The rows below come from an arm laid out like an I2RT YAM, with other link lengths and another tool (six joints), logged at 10 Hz.
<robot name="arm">
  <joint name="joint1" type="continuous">
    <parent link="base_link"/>
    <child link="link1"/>
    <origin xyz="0 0 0.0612" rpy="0 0 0"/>
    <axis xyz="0 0 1"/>
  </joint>
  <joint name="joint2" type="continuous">
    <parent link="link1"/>
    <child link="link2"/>
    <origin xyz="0.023 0.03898 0.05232" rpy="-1.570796 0 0"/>
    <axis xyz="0 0 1"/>
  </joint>
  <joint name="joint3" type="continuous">
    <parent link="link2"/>
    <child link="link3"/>
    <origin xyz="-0.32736 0 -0.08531" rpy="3.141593 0 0"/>
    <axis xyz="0 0 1"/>
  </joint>
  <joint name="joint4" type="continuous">
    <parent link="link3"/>
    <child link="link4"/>
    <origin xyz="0.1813 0.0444 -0.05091" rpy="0 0 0"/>
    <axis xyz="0 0 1"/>
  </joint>
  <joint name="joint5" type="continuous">
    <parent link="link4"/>
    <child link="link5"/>
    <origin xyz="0.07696 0.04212 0.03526" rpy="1.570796 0 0"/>
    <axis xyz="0 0 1"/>
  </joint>
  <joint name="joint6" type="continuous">
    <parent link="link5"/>
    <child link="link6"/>
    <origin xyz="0.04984 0 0.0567" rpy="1.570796 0 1.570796"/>
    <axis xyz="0 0 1"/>
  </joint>
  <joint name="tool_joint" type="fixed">
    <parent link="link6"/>
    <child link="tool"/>
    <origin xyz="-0.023 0.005 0.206" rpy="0.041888 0 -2.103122"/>
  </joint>
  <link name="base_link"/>
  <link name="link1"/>
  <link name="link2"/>
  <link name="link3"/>
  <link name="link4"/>
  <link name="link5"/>
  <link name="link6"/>
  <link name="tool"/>
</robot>
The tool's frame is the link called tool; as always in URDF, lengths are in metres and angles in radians. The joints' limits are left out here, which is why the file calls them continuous.
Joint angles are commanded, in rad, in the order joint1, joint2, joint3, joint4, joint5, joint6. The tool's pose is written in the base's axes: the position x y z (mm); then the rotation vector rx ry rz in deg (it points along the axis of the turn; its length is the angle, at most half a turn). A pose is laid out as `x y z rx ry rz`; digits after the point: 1 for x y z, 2 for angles.
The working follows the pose.
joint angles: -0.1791 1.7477 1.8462 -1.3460 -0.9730 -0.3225
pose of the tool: 325.8 136.3 295.7 -117.55 -54.60 -51.13
Where each joint sits with the arm in this pose, in the base's axes (m; each line is computed from the numbers above, not from the rounded line before):
joint1: 0.0000 0.0000 0.0612
joint2: 0.0296 0.0343 0.1135
joint3: 0.0711 -0.0599 0.4358
joint4: 0.2534 -0.0412 0.4978
joint5: 0.3105 -0.0874 0.4382
joint6: 0.2737 -0.0389 0.3936
the tool: 0.3258 0.1363 0.2957

